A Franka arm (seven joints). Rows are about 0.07 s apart.
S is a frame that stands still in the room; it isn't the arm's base.
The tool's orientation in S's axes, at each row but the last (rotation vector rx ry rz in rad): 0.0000, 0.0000, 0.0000; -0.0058, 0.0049, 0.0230; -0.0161, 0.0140, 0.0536; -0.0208, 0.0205, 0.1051
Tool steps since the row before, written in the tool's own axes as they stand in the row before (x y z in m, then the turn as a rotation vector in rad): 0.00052, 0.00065, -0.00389, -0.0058, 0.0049, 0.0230; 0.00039, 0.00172, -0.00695, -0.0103, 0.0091, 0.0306; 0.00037, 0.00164, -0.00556, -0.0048, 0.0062, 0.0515; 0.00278, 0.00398, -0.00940, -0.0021, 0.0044, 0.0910
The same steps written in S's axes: 0.00052, 0.00065, -0.00389, -0.0058, 0.0049, 0.0230; 0.00032, 0.00169, -0.00696, -0.0104, 0.0090, 0.0306; 0.00021, 0.00157, -0.00559, -0.0044, 0.0068, 0.0515; 0.00216, 0.00404, -0.00953, -0.0008, 0.0061, 0.0909
